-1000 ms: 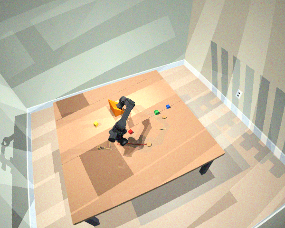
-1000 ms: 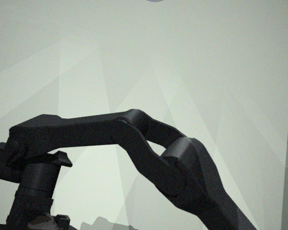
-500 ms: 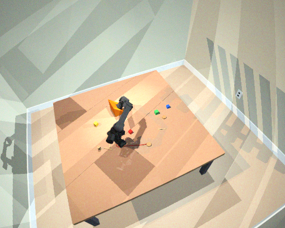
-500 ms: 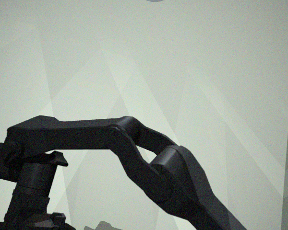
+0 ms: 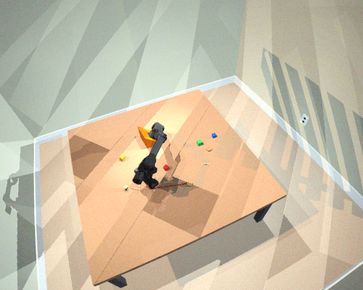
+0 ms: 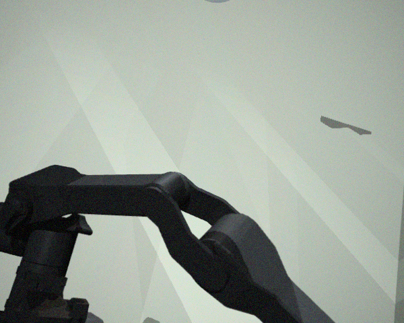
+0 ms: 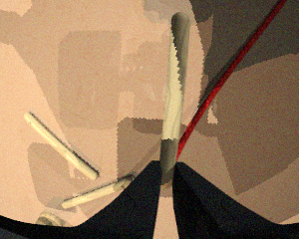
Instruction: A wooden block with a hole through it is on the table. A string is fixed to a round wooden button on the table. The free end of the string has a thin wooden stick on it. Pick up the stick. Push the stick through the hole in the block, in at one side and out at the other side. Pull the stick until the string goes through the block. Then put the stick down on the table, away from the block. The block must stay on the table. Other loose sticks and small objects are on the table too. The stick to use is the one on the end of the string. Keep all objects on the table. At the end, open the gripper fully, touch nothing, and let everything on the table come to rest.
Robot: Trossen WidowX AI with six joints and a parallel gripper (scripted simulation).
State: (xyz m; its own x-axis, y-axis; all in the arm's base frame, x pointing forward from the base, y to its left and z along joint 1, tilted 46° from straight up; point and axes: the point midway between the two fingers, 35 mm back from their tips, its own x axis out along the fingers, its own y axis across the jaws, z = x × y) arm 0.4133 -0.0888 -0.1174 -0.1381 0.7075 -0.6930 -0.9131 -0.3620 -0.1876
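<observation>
Right now the red cube is 11 cm behind my gripper tip, 16 cm to the left of it and 4 cm below it. Also, from my gripper tip: blue cube (25 cm behind, 62 cm to the left, 4 cm below); then green cube (22 cm behind, 48 cm to the left, 4 cm below); then yellow cube (32 cm behind, 12 cm to the right, 4 cm below).
</observation>
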